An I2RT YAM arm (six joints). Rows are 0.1 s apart.
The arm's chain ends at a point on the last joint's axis. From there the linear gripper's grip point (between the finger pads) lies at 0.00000 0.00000 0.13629 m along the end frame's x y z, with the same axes.
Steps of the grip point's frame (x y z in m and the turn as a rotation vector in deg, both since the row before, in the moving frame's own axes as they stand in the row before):
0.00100 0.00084 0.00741 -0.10 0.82 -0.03
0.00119 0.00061 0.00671 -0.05 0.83 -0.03
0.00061 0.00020 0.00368 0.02 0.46 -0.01
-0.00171 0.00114 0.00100 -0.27 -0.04 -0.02
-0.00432 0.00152 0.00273 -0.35 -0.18 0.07
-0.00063 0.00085 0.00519 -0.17 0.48 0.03
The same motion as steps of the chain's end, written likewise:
-0.00095 0.00060 0.00742 -0.10 0.82 -0.03
-0.00078 0.00049 0.00672 -0.05 0.83 -0.03
-0.00048 0.00025 0.00368 0.02 0.46 -0.01
-0.00161 0.00050 0.00100 -0.27 -0.04 -0.02
-0.00389 0.00069 0.00273 -0.35 -0.18 0.07
-0.00177 0.00045 0.00520 -0.17 0.48 0.03

